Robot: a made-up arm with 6 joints.
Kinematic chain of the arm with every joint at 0, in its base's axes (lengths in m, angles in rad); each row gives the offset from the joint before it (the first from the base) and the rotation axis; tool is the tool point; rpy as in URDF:
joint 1: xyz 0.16 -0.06 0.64 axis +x
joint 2: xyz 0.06 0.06 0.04 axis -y
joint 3: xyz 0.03 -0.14 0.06 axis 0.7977 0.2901 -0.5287
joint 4: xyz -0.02 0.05 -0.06 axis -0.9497 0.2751 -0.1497
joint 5: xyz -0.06 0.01 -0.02 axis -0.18 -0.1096 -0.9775
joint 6: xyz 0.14 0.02 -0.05 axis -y
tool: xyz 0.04 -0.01 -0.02 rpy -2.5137 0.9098 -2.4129
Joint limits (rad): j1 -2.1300..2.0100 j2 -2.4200..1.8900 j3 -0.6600..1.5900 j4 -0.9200..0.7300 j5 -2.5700..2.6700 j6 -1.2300..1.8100
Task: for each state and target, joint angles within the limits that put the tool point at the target. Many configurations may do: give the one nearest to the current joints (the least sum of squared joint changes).
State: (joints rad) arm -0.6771 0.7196 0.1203 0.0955 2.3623 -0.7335
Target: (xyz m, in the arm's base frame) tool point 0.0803 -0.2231 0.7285
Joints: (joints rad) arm -0.7563 0.5511 -0.1346 0.2224 2.3606 -0.6314
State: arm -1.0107 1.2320 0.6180 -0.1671 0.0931 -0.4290
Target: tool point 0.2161 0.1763 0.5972
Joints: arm -1.3443 1.2870 0.9275 -0.3798 -0.4426 -0.3941
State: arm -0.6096 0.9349 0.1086 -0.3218 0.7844 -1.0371
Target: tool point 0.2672 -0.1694 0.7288
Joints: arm -0.8489 0.7527 0.2735 0.1606 1.1455 -1.1065
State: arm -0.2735 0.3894 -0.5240 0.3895 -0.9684 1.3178
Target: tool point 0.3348 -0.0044 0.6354
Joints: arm -0.1478 0.7039 -0.2686 0.2464 -0.7026 1.2890
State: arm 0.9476 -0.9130 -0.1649 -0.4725 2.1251 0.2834
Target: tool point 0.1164 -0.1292 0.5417
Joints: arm 0.7386 -0.7429 0.3977 -0.4887 1.4646 0.4339
